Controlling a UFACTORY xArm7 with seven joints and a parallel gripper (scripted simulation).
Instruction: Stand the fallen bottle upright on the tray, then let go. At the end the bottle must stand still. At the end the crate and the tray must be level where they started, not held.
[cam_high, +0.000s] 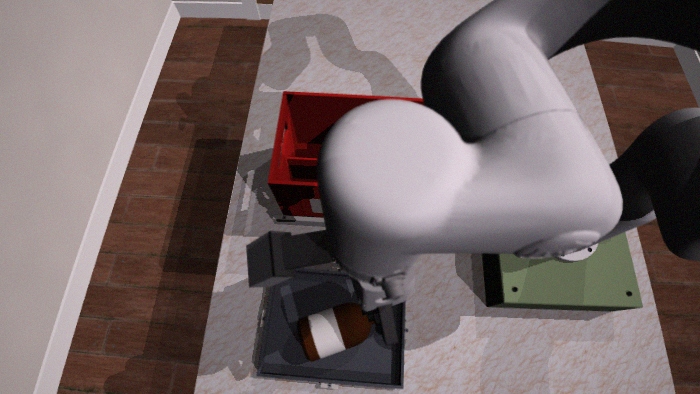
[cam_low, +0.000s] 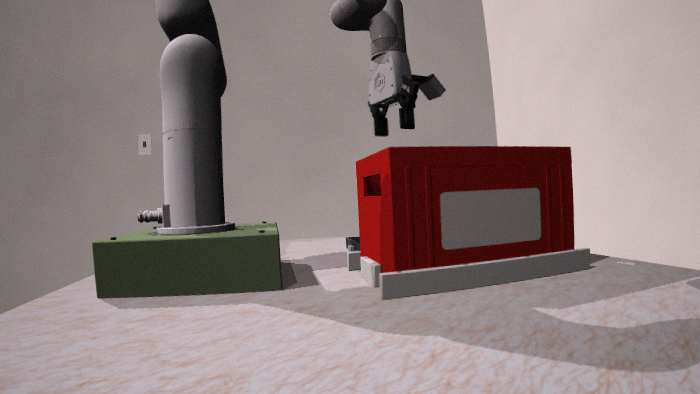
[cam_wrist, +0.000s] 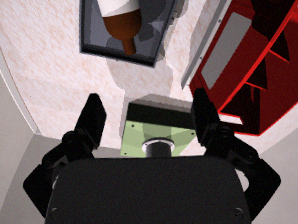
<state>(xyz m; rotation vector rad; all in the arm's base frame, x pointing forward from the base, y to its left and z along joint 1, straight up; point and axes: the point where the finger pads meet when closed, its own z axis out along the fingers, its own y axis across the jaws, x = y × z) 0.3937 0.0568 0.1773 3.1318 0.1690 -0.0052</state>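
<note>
Right now my hand is 21 cm above the brown bottle, 5 cm to the right of it and 3 cm short of it. The rest, counted from my hand: red crate (24 cm to the right, 17 cm below, 3 cm behind); dark grey tray (24 cm below, 5 cm to the left, 5 cm ahead).
</note>
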